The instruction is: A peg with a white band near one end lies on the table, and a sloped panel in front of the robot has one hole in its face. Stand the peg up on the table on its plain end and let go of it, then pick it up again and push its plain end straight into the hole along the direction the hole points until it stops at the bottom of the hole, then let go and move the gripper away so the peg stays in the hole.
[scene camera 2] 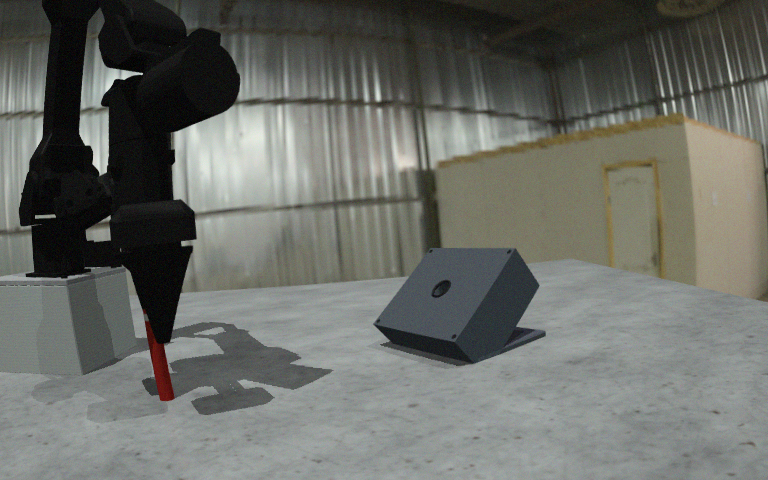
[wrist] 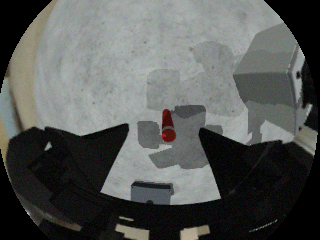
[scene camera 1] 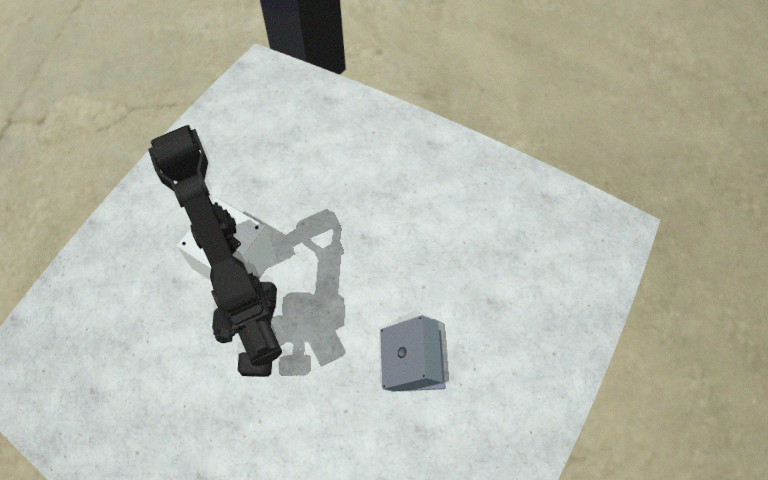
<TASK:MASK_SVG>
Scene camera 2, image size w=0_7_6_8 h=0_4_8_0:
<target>my gripper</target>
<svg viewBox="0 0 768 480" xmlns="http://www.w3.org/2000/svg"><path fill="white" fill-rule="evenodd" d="M133 139L109 147L107 173L98 177L94 176L91 180L85 177L84 174L82 175L78 170L61 178L61 196L53 199L51 207L68 242L78 238L84 230L89 229L109 215L111 216L109 221L112 249L121 248L121 252L114 253L114 258L130 271L142 309L146 311L155 339L158 344L165 344L171 341L175 315L180 299L179 296L190 255L193 253L193 245L181 246L181 241L197 239L194 211L183 200L174 200L171 168L175 162L175 150L171 150L171 141L161 138Z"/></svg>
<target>red peg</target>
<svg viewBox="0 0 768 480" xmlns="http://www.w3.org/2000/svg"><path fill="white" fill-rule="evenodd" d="M143 309L147 340L160 401L171 401L174 399L174 392L171 385L164 344L157 343L145 309Z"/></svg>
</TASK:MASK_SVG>
